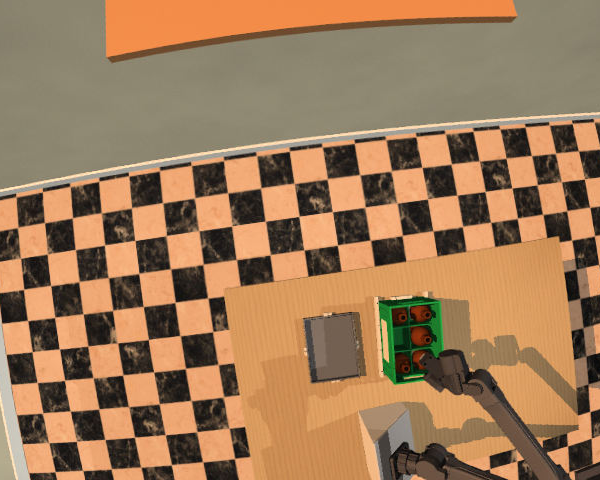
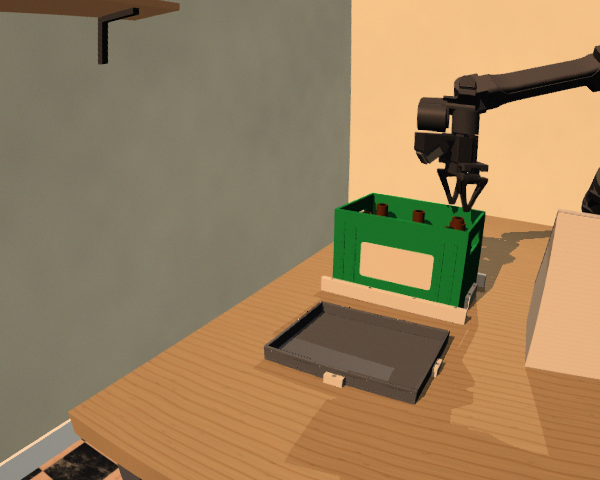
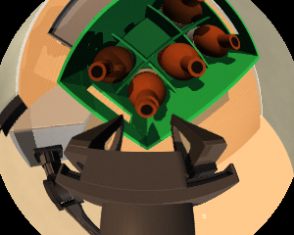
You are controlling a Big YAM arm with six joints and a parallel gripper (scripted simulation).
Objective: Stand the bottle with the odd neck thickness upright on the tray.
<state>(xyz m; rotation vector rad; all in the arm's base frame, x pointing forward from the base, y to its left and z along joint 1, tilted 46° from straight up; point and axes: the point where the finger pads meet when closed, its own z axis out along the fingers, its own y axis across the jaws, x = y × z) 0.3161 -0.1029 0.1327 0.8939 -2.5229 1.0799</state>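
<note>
Right now my hand is 90 mm short of the green crate, 30 mm to the right of it and 110 mm above it. The rest, counted from my hand: dark grey tray (90 mm ahead, 320 mm to the left, 180 mm below).
</note>
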